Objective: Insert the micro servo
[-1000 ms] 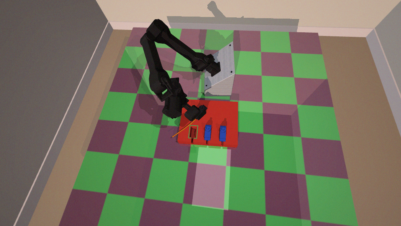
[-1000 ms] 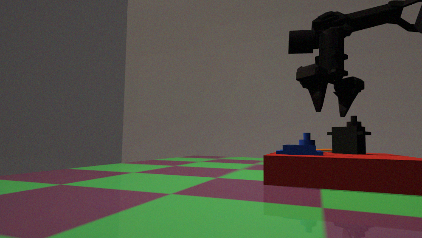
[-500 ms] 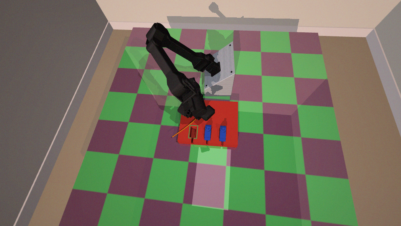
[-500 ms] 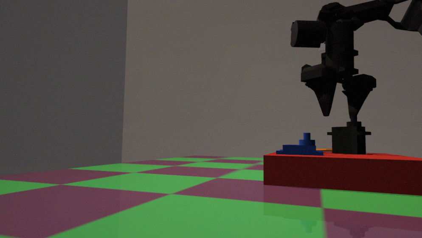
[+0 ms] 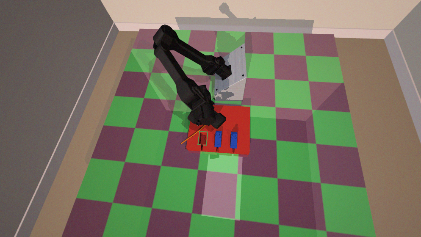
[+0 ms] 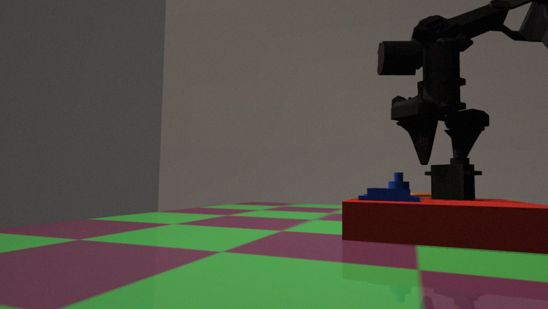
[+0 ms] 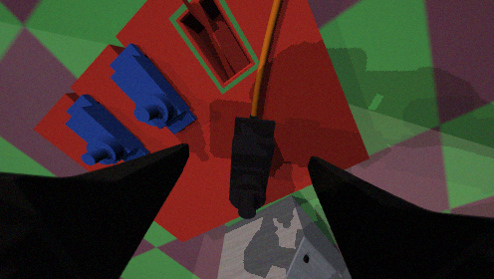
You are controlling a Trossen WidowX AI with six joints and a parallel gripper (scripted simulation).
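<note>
My gripper tip is now 20 mm past the red deck, 60 mm to the right of it and 80 mm above it.
</note>
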